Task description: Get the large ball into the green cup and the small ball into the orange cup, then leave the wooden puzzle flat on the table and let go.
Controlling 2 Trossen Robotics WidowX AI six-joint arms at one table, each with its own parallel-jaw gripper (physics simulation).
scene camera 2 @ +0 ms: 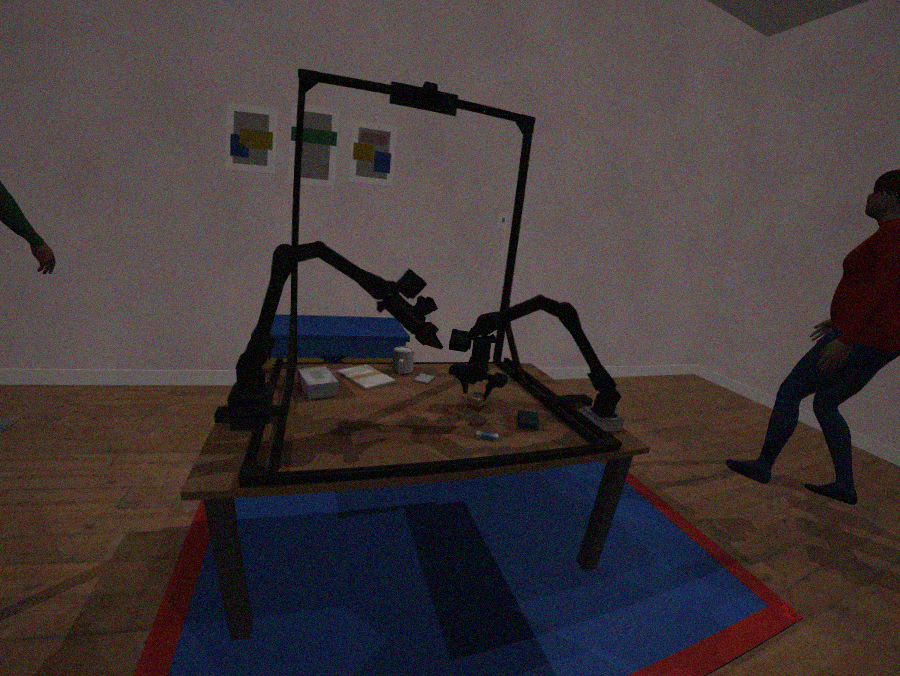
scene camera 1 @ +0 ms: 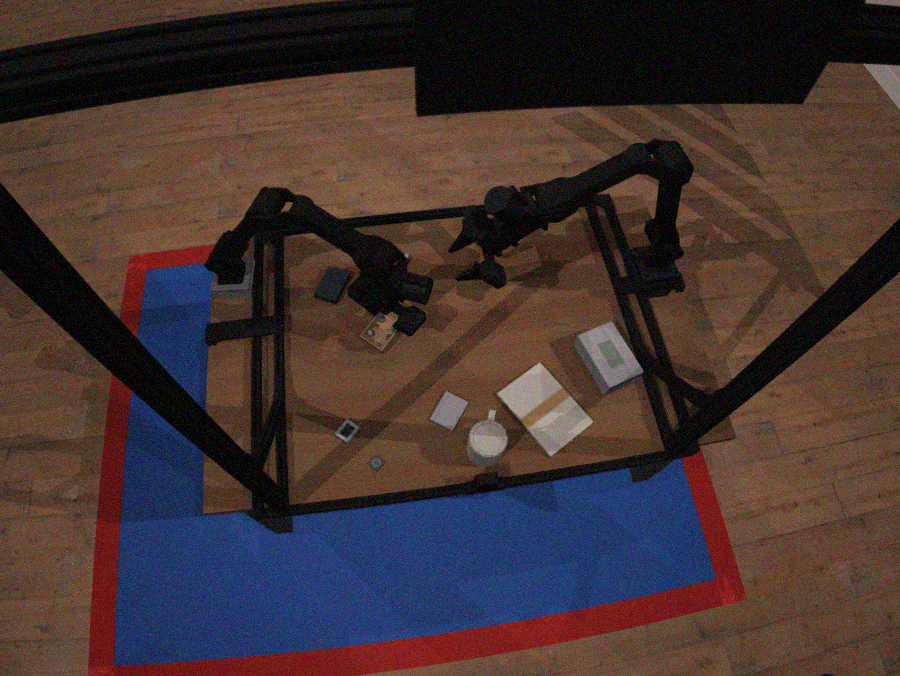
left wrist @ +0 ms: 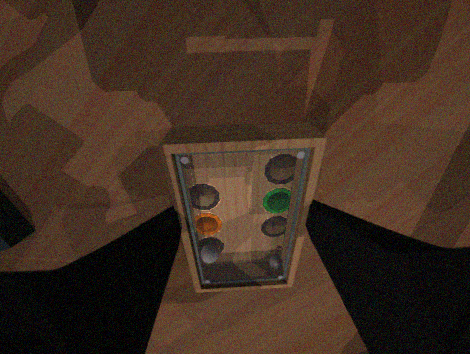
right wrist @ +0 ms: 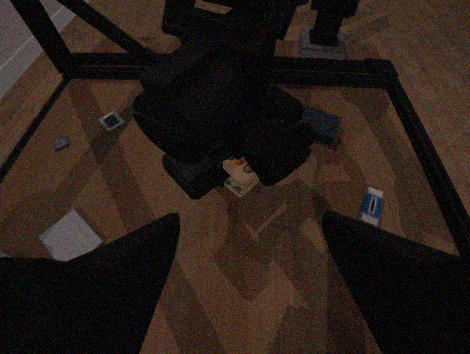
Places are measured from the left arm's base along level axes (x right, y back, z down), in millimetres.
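Where they show: left gripper, fingertip midpoint: [scene camera 2: 474,398] [scene camera 1: 388,322] [left wrist: 242,209] [right wrist: 237,172]; right gripper, fingertip midpoint: [scene camera 2: 437,344] [scene camera 1: 453,265] [right wrist: 251,220]; left arm's base at its link origin: [scene camera 2: 603,412] [scene camera 1: 231,273] [right wrist: 323,38]; right arm's base at its link origin: [scene camera 2: 250,389] [scene camera 1: 655,261].
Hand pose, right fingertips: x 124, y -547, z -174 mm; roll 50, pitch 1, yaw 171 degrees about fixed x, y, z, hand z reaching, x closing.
Observation:
Things, the pixels of their top centre, and the offset from my right fingertips. "pt": a spot on its surface instead.
- wooden puzzle at its top centre: [left wrist: 245,246] [right wrist: 232,161] [scene camera 1: 384,322] [scene camera 2: 476,392] dx +35, dy +156, dz +173 mm
- large grey ball at its top centre: [left wrist: 209,260] dx +45, dy +193, dz +196 mm
- orange cup at a spot on its surface: [left wrist: 208,224] pt dx +19, dy +167, dz +185 mm
- small ball at its top centre: [left wrist: 277,267] dx +85, dy +165, dz +201 mm
- green cup at a spot on its surface: [left wrist: 276,200] pt dx +30, dy +131, dz +182 mm
- dark blue box at its top centre: [right wrist: 314,119] [scene camera 1: 331,283] [scene camera 2: 528,417] dx -98, dy +292, dz +197 mm
- blue-and-white item at its top centre: [right wrist: 372,205] [scene camera 2: 487,433] dx -182, dy +129, dz +203 mm
- white mug at a spot on its surface: [scene camera 1: 486,441] pt dx +347, dy -54, dz +131 mm
- open notebook at its top centre: [scene camera 1: 545,407] [scene camera 2: 366,375] dx +251, dy -203, dz +206 mm
- grey box at its top centre: [scene camera 1: 610,353] [scene camera 2: 317,375] dx +140, dy -367, dz +166 mm
- pale pad at its top centre: [right wrist: 69,239] [scene camera 1: 449,410] [scene camera 2: 424,377] dx +246, dy +15, dz +209 mm
The wooden puzzle [scene camera 1: 376,336] [scene camera 2: 475,399] [left wrist: 243,205] [right wrist: 240,171] is a shallow clear-topped box, held above the table. My left gripper [scene camera 1: 389,316] is shut on its two long sides. In the left wrist view, the large grey ball [left wrist: 210,253] is at the dark cup at the puzzle's lower left, below the orange cup [left wrist: 208,224]. The small ball [left wrist: 274,261] is near the lower right corner, below a dark cup and the green cup [left wrist: 276,200]. Both coloured cups look empty. My right gripper [scene camera 1: 456,263] [right wrist: 251,220] is open and empty, above the table.
A dark blue box [scene camera 1: 331,284] [scene camera 2: 528,419] lies near the left gripper. A blue-and-white item [scene camera 2: 486,435] [right wrist: 372,205] lies on the table. A white mug [scene camera 1: 486,441], an open notebook [scene camera 1: 544,408], a grey box [scene camera 1: 607,356] and a pale pad [scene camera 1: 448,410] are farther off.

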